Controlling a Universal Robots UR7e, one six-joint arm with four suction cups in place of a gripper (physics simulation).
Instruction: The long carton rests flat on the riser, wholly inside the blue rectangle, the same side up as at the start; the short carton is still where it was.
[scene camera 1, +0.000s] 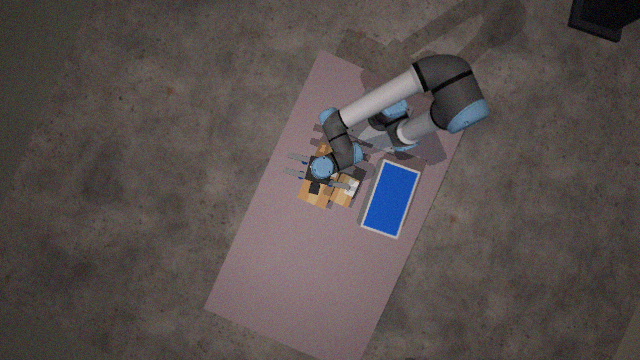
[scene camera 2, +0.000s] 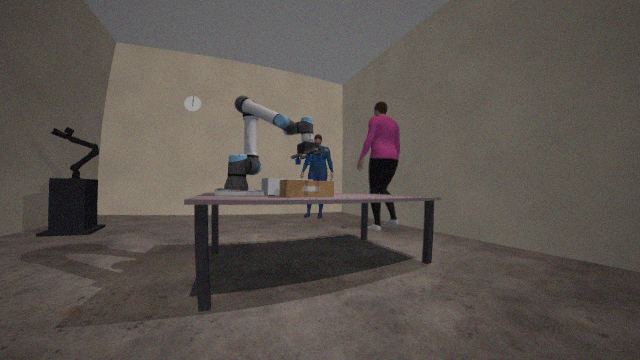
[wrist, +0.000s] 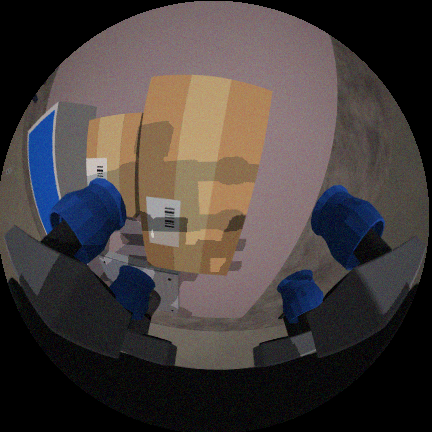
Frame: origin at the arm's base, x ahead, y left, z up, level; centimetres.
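Where they show: hand, tool point: (scene camera 2: 308, 162) (wrist: 218, 258); arm's base, link origin: (scene camera 1: 381, 117) (scene camera 2: 236, 189).
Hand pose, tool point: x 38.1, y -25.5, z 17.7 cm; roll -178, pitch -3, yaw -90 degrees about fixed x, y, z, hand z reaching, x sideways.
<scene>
Things, the pixels of their top centre, and the offset from my tool point. Level surfaces: height alone.
- long carton, top centre: (wrist: 192, 191) (scene camera 1: 322, 175) (scene camera 2: 306, 180) dx +0.7, dy +2.7, dz -10.9 cm
- short carton, top centre: (wrist: 106, 166) (scene camera 1: 344, 190) dx +5.2, dy +15.5, dz -10.9 cm
- grey riser, top centre: (wrist: 43, 194) (scene camera 1: 390, 199) (scene camera 2: 287, 179) dx +3.5, dy +38.9, dz -9.0 cm
- blue rectangle, top centre: (wrist: 43, 194) (scene camera 1: 390, 199) dx +3.5, dy +38.9, dz -9.0 cm
- pink table, surface height: dz -21.0 cm
The long carton (scene camera 1: 322, 199) (scene camera 2: 295, 188) (wrist: 210, 125) lies flat on the table, tan with a lighter tape band and a barcode label upward. In scene camera 1 the gripper hides its middle. The short carton (scene camera 1: 345, 196) (wrist: 110, 135) lies flat beside it, on the side toward the riser. The grey riser (scene camera 1: 368, 195) (scene camera 2: 270, 187) (wrist: 75, 145), with the blue rectangle (scene camera 1: 390, 199) (wrist: 42, 155) on top, stands apart from the long carton, beyond the short one. My gripper (scene camera 1: 318, 172) (scene camera 2: 308, 155) (wrist: 217, 255) hangs above the long carton, its blue cups off it, holding nothing.
The pink table (scene camera 1: 280, 260) (scene camera 2: 380, 198) bears everything. The robot's base plate (wrist: 167, 287) is near one end of the long carton. Two people, one in pink (scene camera 2: 384, 137) and one in blue (scene camera 2: 318, 162), stand behind the table. A black pedestal (scene camera 2: 73, 205) bears another arm.
</scene>
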